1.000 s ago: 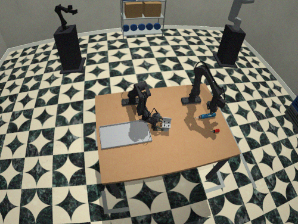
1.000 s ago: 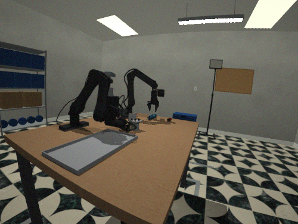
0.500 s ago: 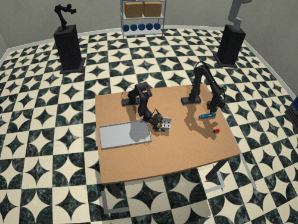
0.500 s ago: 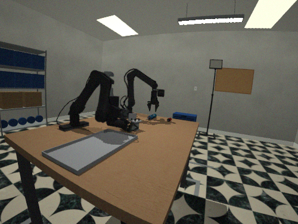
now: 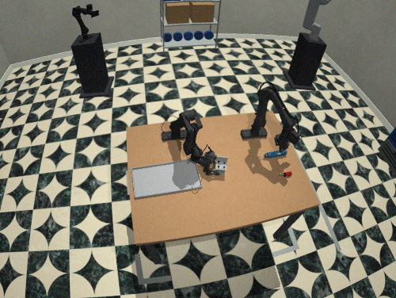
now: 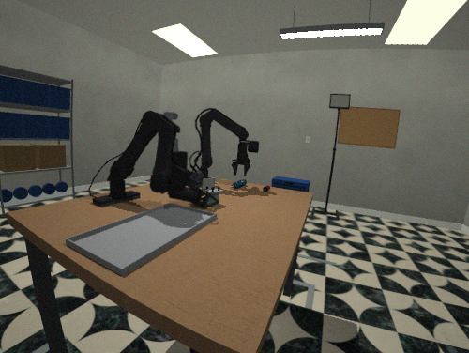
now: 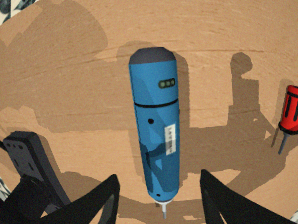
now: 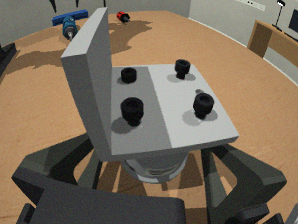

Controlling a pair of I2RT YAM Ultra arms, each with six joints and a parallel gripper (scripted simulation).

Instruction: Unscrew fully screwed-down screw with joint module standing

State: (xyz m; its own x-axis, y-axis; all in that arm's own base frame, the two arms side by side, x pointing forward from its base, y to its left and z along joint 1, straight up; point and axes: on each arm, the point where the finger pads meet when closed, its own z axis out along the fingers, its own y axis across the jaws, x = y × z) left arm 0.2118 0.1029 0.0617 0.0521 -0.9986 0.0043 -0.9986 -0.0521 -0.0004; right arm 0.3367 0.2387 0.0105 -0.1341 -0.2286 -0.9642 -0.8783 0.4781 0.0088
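Now: the screw 10 mm behind my right hand, 20 mm to the left of it and 40 mm above it. From my right hand the other things lie so: red-handled screwdriver 60 mm ahead, 450 mm to the left, 10 mm below; grey l-shaped bracket 50 mm above; grey tray 50 mm ahead, 350 mm to the right, 20 mm below.
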